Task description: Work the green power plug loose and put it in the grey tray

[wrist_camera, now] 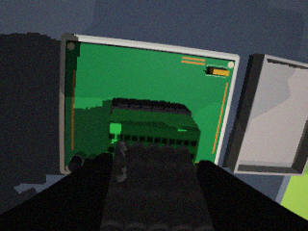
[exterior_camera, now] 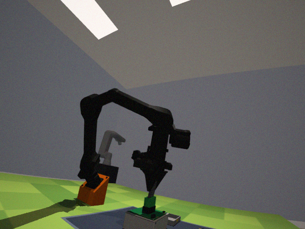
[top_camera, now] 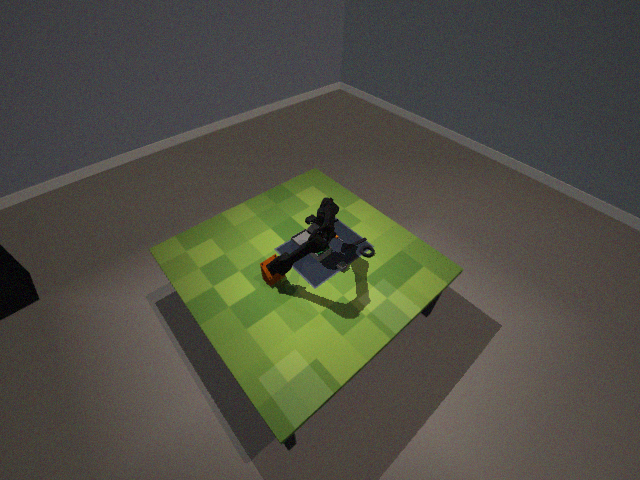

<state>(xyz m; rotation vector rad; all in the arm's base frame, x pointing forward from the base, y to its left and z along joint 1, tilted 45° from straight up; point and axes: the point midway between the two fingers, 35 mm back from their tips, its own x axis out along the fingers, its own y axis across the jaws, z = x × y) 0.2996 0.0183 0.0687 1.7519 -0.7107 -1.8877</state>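
My gripper tip is 2 cm above the green power plug. Also, from my gripper tip: dark mat: 12 cm below, 5 cm ahead; then dark bar: 21 cm ahead, 12 cm below, 10 cm to the right.
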